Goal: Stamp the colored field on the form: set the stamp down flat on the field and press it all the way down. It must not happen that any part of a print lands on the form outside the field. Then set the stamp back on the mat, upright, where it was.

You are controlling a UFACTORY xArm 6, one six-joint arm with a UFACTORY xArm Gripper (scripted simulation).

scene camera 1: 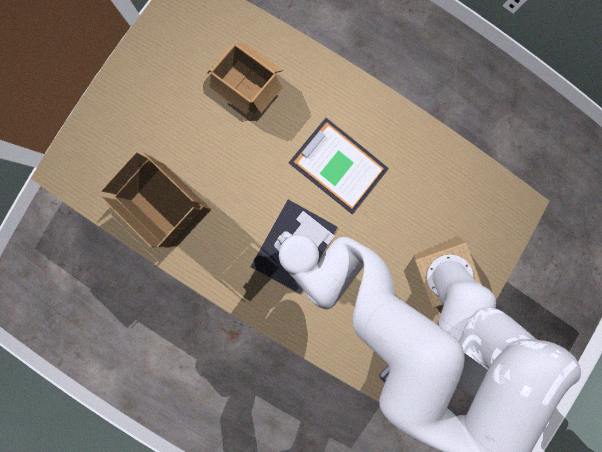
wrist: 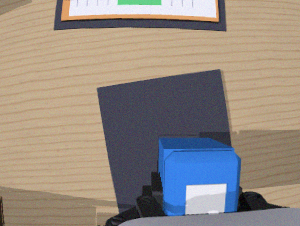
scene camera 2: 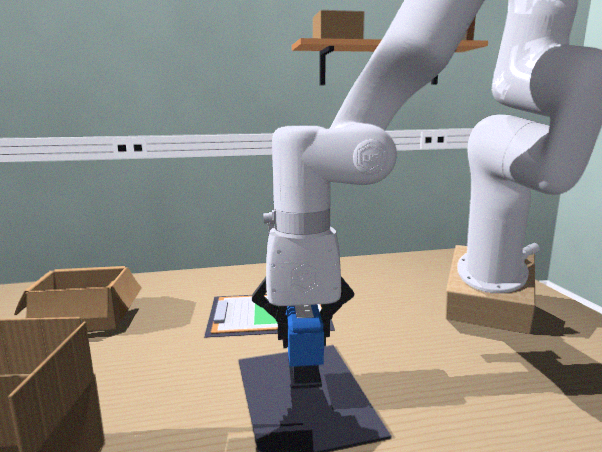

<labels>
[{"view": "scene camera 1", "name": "dark mat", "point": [267,259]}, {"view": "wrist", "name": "gripper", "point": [185,187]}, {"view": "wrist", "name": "blue stamp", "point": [197,174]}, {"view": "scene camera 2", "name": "gripper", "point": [303,342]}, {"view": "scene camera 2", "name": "blue stamp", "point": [305,326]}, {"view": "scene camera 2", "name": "clipboard with form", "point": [233,315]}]
</labels>
